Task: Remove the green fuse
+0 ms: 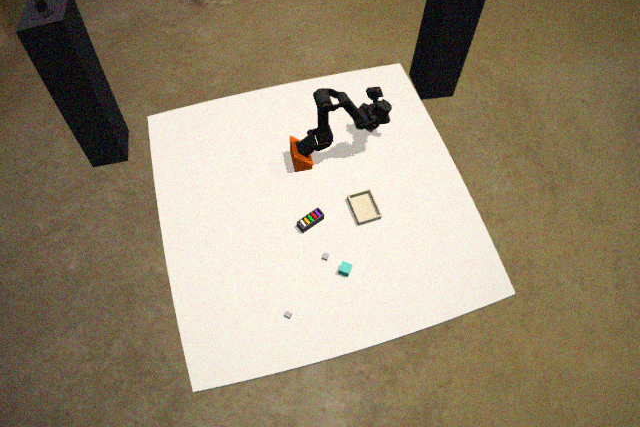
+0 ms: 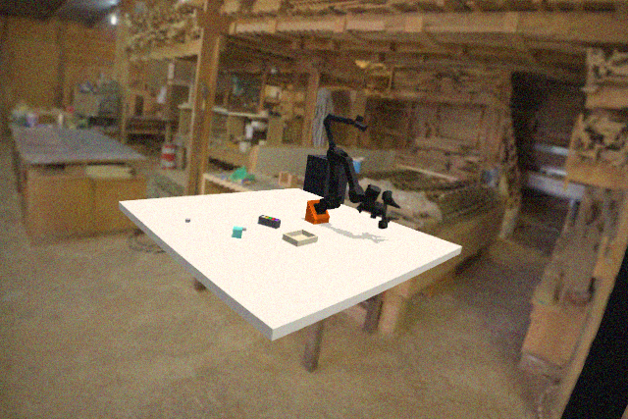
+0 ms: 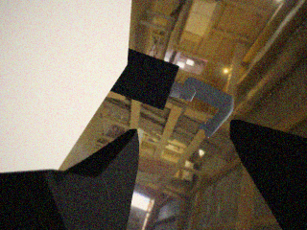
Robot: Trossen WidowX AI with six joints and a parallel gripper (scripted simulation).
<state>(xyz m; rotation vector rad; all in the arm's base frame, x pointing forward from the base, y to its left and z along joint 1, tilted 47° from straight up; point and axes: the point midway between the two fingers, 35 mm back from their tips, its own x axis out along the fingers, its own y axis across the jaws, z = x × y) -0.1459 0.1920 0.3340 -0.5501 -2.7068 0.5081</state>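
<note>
Right now the green fuse is 48 cm ahead of my gripper tip, 42 cm to the right of it and 12 cm below it. Round my gripper tip: beige tray (46 cm ahead, 19 cm to the right, 15 cm below).
</note>
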